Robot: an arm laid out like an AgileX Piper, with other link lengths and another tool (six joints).
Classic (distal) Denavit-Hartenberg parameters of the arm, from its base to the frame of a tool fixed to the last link. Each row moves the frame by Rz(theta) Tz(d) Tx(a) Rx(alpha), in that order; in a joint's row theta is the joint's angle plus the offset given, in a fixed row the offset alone. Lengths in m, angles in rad.
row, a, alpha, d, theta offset
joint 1, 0, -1.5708, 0.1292, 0
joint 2, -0.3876, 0, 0, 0.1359
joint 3, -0.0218, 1.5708, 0, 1.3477
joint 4, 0, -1.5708, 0.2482, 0
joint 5, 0, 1.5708, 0, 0
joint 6, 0.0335, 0.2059, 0.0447, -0.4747
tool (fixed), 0, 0, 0.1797, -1.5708
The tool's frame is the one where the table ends.
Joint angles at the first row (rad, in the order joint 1, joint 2, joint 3, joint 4, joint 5, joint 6):
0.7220, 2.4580, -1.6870, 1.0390, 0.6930, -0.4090
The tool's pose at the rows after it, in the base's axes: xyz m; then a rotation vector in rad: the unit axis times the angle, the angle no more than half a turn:
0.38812 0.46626 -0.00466 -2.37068 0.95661 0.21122
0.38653 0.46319 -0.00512 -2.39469 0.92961 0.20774
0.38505 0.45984 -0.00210 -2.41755 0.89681 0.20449
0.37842 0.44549 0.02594 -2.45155 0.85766 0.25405
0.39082 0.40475 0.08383 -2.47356 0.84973 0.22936
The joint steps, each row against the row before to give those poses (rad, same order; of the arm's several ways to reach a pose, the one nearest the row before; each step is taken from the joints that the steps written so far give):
0.0000, 0.0000, -0.0030, -0.0100, 0.0190, -0.0020
0.0000, -0.0020, 0.0000, -0.0260, 0.0120, 0.0000
-0.0010, -0.0080, 0.0000, -0.0280, 0.0170, 0.0000
-0.0210, -0.0530, 0.0000, -0.0610, 0.0970, 0.0430
-0.0660, -0.1150, 0.0000, -0.1070, 0.1120, 0.0730

